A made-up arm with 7 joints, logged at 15 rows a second.
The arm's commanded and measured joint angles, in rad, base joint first. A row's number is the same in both.
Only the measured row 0 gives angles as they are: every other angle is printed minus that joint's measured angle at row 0.
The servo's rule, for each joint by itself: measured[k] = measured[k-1] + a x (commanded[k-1-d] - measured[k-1]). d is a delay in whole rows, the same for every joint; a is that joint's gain. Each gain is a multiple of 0.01, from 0.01 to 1. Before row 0 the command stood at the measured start. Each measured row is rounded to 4 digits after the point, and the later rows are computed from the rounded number. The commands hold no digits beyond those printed.
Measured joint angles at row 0: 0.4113, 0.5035, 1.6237, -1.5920, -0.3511, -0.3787, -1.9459
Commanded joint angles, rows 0 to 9: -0.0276, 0.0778, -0.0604, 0.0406, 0.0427, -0.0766, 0.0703; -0.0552, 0.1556, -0.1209, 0.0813, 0.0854, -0.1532, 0.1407; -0.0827, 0.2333, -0.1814, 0.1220, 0.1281, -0.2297, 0.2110; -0.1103, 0.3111, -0.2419, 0.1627, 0.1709, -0.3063, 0.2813; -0.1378, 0.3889, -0.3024, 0.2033, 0.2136, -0.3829, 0.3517; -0.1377, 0.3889, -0.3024, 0.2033, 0.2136, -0.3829, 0.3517; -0.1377, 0.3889, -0.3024, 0.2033, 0.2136, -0.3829, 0.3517; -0.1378, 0.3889, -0.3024, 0.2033, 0.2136, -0.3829, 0.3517; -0.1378, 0.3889, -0.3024, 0.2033, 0.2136, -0.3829, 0.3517; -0.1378, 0.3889, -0.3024, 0.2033, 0.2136, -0.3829, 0.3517
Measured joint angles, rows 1 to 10: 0.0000, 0.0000, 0.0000, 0.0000, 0.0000, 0.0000, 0.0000; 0.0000, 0.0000, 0.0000, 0.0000, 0.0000, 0.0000, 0.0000; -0.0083, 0.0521, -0.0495, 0.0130, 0.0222, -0.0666, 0.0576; -0.0224, 0.1214, -0.1080, 0.0349, 0.0551, -0.1419, 0.1257; -0.0405, 0.1964, -0.1682, 0.0628, 0.0931, -0.2183, 0.1956; -0.0614, 0.2732, -0.2286, 0.0948, 0.1336, -0.2949, 0.2659; -0.0843, 0.3507, -0.2891, 0.1295, 0.1752, -0.3715, 0.3363; -0.1003, 0.3763, -0.3000, 0.1531, 0.1952, -0.3814, 0.3489; -0.1115, 0.3847, -0.3020, 0.1692, 0.2048, -0.3827, 0.3512; -0.1194, 0.3875, -0.3023, 0.1801, 0.2094, -0.3829, 0.3516
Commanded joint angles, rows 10 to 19: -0.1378, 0.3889, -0.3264, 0.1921, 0.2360, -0.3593, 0.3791; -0.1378, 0.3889, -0.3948, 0.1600, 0.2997, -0.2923, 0.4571; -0.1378, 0.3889, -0.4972, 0.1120, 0.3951, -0.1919, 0.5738; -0.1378, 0.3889, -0.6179, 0.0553, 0.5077, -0.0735, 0.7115; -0.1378, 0.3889, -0.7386, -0.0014, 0.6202, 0.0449, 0.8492; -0.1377, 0.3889, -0.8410, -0.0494, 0.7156, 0.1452, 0.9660; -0.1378, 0.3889, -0.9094, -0.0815, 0.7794, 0.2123, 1.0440; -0.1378, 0.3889, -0.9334, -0.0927, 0.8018, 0.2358, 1.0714; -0.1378, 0.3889, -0.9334, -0.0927, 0.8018, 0.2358, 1.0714; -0.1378, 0.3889, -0.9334, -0.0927, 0.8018, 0.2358, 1.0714
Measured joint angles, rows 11 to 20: -0.1249, 0.3884, -0.3024, 0.1875, 0.2116, -0.3829, 0.3517; -0.1288, 0.3887, -0.3024, 0.1926, 0.2126, -0.3829, 0.3517; -0.1315, 0.3888, -0.3221, 0.1924, 0.2248, -0.3624, 0.3742; -0.1334, 0.3889, -0.3817, 0.1820, 0.2637, -0.3014, 0.4422; -0.1347, 0.3889, -0.4764, 0.1596, 0.3320, -0.2061, 0.5501; -0.1356, 0.3889, -0.5924, 0.1262, 0.4234, -0.0907, 0.6824; -0.1363, 0.3889, -0.7123, 0.0854, 0.5257, 0.0273, 0.8192; -0.1367, 0.3889, -0.8178, 0.0423, 0.6244, 0.1299, 0.9396; -0.1370, 0.3889, -0.8929, 0.0027, 0.7050, 0.2016, 1.0252; -0.1372, 0.3889, -0.9261, -0.0278, 0.7553, 0.2314, 1.0631
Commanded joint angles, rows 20 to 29: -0.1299, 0.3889, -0.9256, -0.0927, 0.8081, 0.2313, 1.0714; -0.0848, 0.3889, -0.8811, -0.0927, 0.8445, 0.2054, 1.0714; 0.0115, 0.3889, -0.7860, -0.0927, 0.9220, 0.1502, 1.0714; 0.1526, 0.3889, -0.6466, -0.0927, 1.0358, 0.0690, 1.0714; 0.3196, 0.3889, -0.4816, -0.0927, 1.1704, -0.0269, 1.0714; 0.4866, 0.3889, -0.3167, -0.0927, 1.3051, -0.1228, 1.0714; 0.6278, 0.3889, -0.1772, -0.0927, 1.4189, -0.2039, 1.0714; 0.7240, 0.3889, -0.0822, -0.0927, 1.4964, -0.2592, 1.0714; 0.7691, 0.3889, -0.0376, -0.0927, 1.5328, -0.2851, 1.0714; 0.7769, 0.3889, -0.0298, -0.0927, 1.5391, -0.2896, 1.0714
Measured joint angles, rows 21 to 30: -0.1374, 0.3889, -0.9321, -0.0486, 0.7795, 0.2352, 1.0699; -0.1375, 0.3889, -0.9332, -0.0627, 0.7911, 0.2357, 1.0711; -0.1352, 0.3889, -0.9270, -0.0723, 0.7999, 0.2319, 1.0713; -0.1201, 0.3889, -0.8894, -0.0788, 0.8231, 0.2088, 1.0714; -0.0806, 0.3889, -0.8046, -0.0832, 0.8745, 0.1578, 1.0714; -0.0106, 0.3889, -0.6750, -0.0862, 0.9584, 0.0805, 1.0714; 0.0885, 0.3889, -0.5164, -0.0883, 1.0686, -0.0129, 1.0714; 0.2079, 0.3889, -0.3526, -0.0897, 1.1916, -0.1085, 1.0714; 0.3339, 0.3889, -0.2088, -0.0907, 1.3098, -0.1915, 1.0714; 0.4509, 0.3889, -0.1050, -0.0913, 1.4068, -0.2504, 1.0714
